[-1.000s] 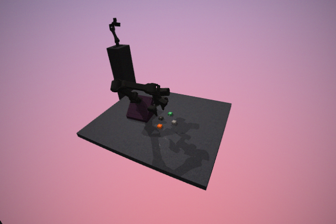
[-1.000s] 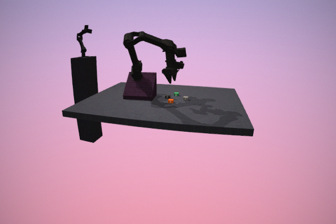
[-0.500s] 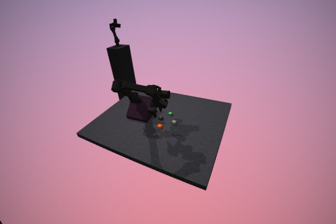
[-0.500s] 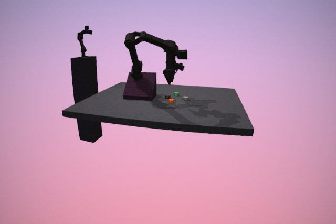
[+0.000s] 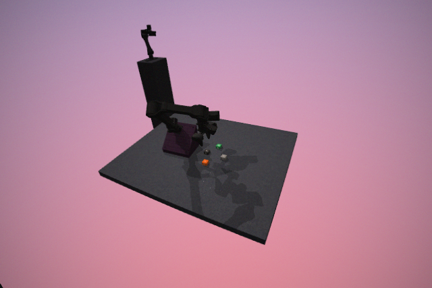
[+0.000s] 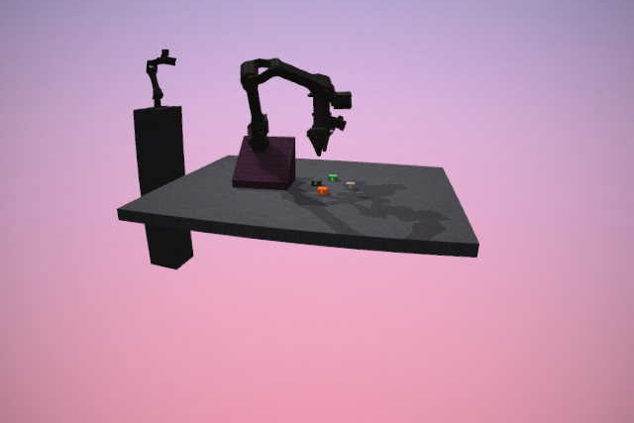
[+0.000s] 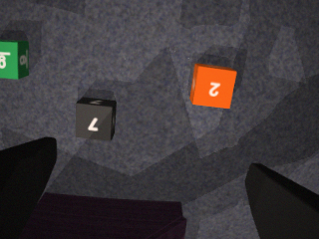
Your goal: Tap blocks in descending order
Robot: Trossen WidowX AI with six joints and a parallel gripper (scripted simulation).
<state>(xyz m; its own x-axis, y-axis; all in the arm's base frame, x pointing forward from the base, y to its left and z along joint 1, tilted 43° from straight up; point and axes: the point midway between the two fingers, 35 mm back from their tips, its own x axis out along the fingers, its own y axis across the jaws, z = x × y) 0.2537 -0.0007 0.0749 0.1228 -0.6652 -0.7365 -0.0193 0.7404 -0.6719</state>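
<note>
Now: the green block 1 cm ahead of my gripper tip, 14 cm to the left of it and 12 cm below it. Also, from my gripper tip: black block: 3 cm behind, 5 cm to the left, 12 cm below; grey block marked 4: 10 cm ahead, 5 cm to the left, 12 cm below; orange block marked 2: 1 cm ahead, 5 cm to the right, 12 cm below.
</note>
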